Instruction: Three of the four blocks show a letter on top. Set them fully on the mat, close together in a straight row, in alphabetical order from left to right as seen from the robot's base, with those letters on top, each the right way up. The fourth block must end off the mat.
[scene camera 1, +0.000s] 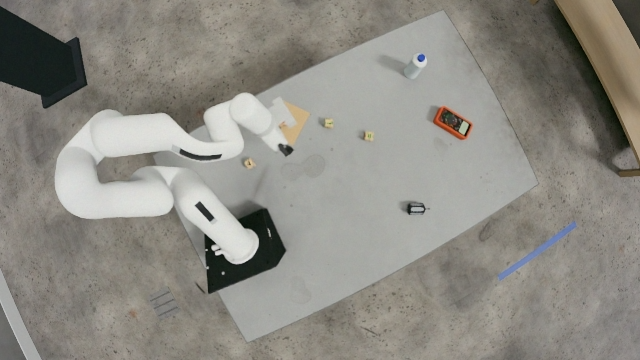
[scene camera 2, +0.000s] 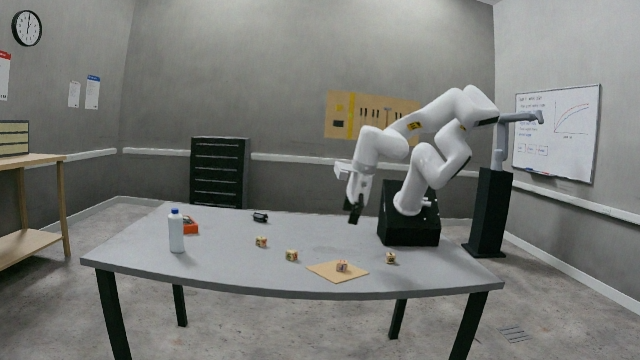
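There is a tan mat (scene camera 2: 327, 270) that I can see.
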